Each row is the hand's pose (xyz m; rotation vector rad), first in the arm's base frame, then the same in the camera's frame.
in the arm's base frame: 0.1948 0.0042 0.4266 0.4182 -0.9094 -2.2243
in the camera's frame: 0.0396 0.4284 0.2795 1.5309 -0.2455 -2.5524
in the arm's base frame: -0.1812 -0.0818 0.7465 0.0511 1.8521 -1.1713
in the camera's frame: -0.4366 0.2925 0.2030 0.9004 1.6291 -0.3256
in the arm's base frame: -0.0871 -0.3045 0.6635 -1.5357 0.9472 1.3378
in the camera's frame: -0.2840 0.1609 0.0458 -1.0948 0.0578 0.8742
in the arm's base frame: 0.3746 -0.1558 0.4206 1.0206 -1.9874 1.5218
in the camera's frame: 0.2096 0.2610 0.2473 -0.5645 2.6763 -0.8484
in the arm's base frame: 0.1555 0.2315 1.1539 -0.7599 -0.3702 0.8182
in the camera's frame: -0.4369 0.1307 0.7957 -0.2377 -1.1264 0.2277
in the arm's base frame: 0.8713 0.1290 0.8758 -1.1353 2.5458 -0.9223
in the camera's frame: 0.3154 -0.0059 0.9201 -0.3574 2.1047 -0.1355
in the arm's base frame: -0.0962 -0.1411 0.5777 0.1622 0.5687 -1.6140
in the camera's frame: -0.2636 0.3312 0.1145 1.2846 0.6914 -1.2604
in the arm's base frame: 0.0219 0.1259 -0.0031 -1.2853 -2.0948 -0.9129
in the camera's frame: 0.1289 0.8469 0.0646 -0.7334 -1.6802 -2.1564
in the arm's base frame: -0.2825 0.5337 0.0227 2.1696 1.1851 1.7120
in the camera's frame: -0.1857 1.2142 0.2251 -1.5143 -0.1636 -2.5857
